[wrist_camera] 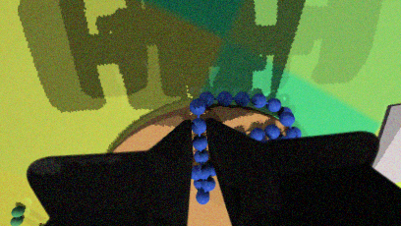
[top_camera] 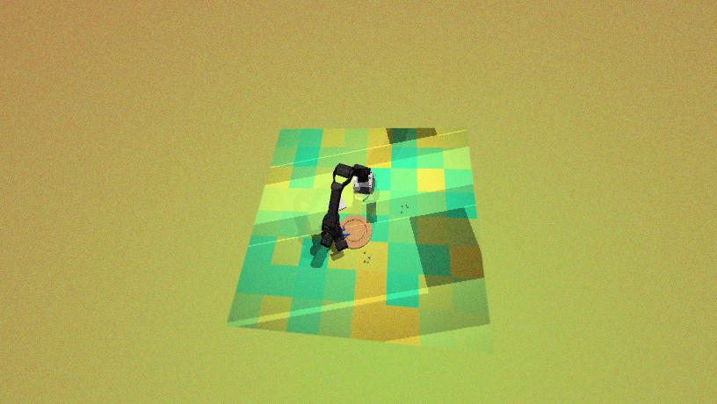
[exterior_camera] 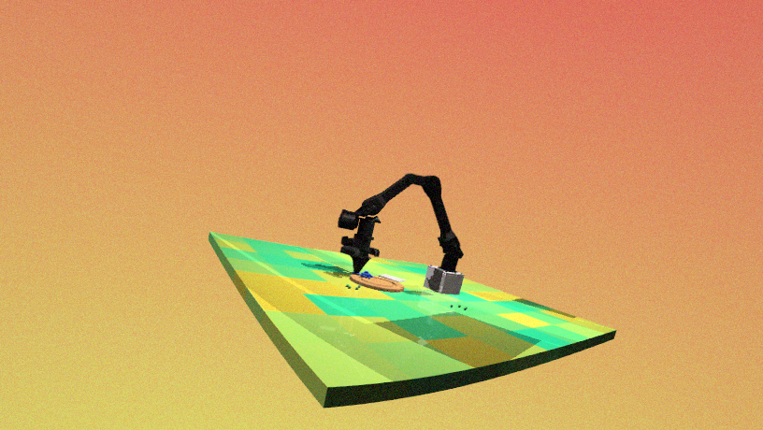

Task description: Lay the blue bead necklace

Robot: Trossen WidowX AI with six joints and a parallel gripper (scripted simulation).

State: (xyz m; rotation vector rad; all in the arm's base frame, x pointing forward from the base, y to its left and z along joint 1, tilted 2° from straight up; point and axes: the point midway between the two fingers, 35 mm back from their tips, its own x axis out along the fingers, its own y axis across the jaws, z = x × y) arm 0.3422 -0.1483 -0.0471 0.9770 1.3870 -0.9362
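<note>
The round bead board lies 80 mm to the left of my gripper tip, 40 mm behind it and 10 mm below it. From my gripper tip the other things lie so: flat grey piece (210 mm behind, 20 mm to the right, 10 mm below).
</note>
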